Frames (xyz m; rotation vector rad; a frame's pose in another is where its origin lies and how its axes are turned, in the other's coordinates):
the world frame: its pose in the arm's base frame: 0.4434 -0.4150 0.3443 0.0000 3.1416 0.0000
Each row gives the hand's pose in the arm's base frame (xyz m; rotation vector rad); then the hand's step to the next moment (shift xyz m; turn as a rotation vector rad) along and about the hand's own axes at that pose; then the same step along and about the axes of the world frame.
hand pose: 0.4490 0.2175 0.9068 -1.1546 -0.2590 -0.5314
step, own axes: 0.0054 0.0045 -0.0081 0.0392 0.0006 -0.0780
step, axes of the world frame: -0.0063 -0.0075 0.0043 -0.0278 -0.0817 0.0131
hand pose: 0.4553 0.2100 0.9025 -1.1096 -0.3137 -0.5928
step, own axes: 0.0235 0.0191 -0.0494 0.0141 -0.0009 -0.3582
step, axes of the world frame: -0.0276 -0.0455 0.0229 0.0080 -0.3283 0.1436
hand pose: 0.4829 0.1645 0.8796 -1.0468 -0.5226 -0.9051
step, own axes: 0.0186 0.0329 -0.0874 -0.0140 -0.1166 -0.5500
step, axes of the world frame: -0.0340 -0.0791 0.0406 0.1281 -0.5141 0.1885
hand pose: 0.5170 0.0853 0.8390 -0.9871 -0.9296 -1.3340
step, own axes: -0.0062 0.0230 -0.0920 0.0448 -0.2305 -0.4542
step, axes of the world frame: -0.0209 -0.0851 0.0367 0.2381 -0.4418 0.0976
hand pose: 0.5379 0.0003 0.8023 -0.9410 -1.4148 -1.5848
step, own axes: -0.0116 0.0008 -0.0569 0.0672 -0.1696 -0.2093
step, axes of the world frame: -0.0043 -0.0557 0.0159 0.1866 -0.2037 0.0282
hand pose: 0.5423 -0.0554 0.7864 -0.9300 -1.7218 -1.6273
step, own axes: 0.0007 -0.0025 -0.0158 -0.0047 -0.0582 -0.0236
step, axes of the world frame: 0.0032 -0.0157 -0.0004 0.0456 -0.0245 0.0360
